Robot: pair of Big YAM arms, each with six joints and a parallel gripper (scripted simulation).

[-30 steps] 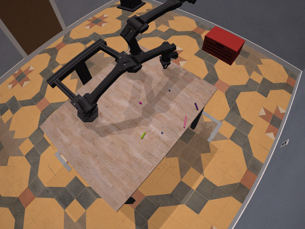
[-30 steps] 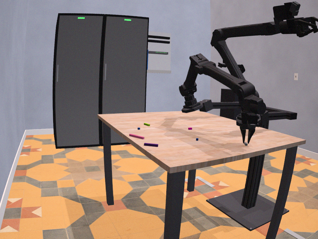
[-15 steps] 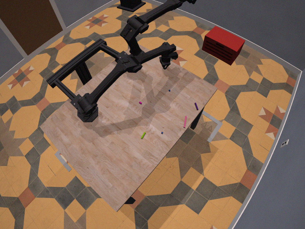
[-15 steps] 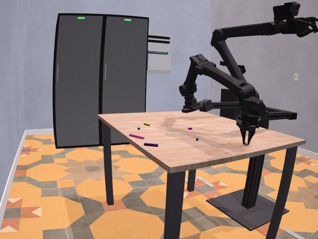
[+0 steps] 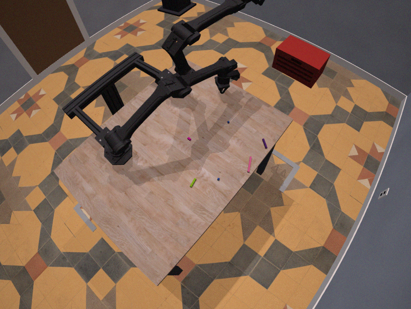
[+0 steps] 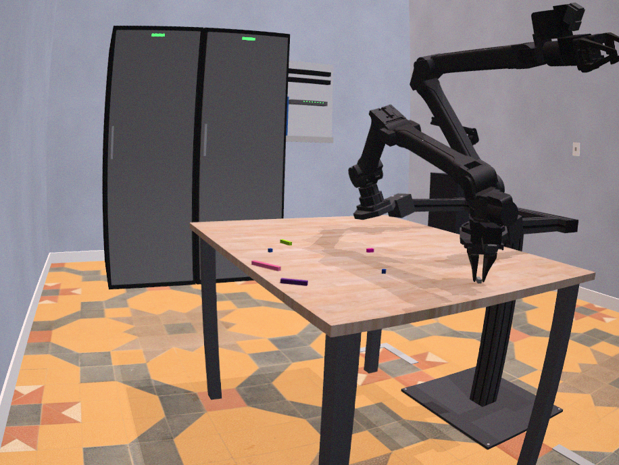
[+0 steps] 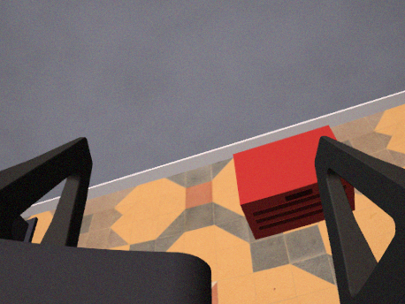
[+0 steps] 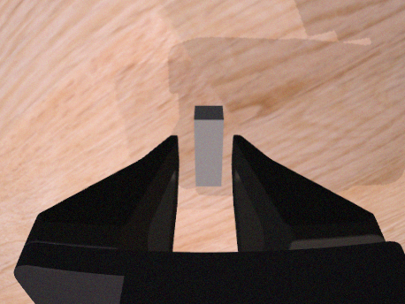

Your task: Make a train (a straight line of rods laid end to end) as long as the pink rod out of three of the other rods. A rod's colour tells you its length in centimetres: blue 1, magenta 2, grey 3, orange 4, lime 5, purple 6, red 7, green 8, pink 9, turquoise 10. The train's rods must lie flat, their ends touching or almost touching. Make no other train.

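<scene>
Right now the grey rod is right at my right hand. Also, from my right hand: lime rod: 200 mm ahead, 600 mm to the right.
</scene>
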